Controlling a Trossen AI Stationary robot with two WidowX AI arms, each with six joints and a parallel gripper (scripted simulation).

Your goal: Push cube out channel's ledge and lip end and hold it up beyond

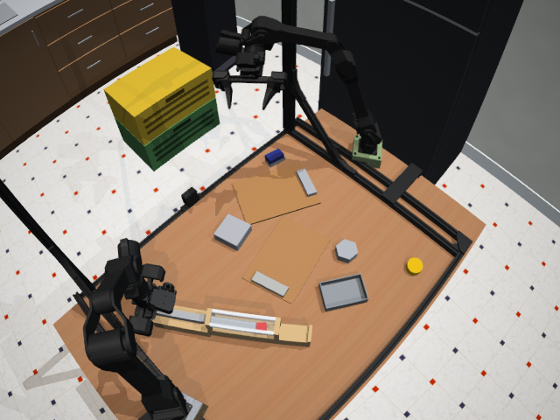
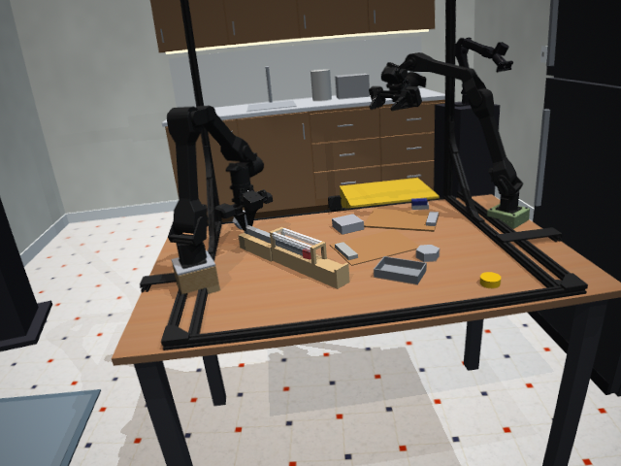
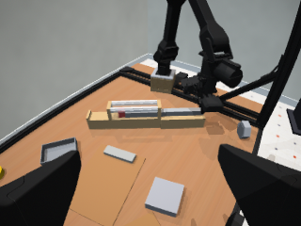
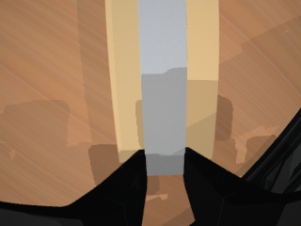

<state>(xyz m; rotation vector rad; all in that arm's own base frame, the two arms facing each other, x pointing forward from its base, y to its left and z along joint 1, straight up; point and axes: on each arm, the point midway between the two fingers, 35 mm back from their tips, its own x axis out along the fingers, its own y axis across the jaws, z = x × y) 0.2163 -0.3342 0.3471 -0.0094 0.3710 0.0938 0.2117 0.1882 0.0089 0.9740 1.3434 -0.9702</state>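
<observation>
The red cube is 260 mm ahead of my right hand, 120 mm to the left of it and 30 mm below it. The rest, counted from my right hand: yellow disc (530 mm ahead, 510 mm to the left, 80 mm below); grey tray (380 mm ahead, 340 mm to the left, 80 mm below); grey block (330 mm to the left, 70 mm below, 20 mm ahead).
</observation>
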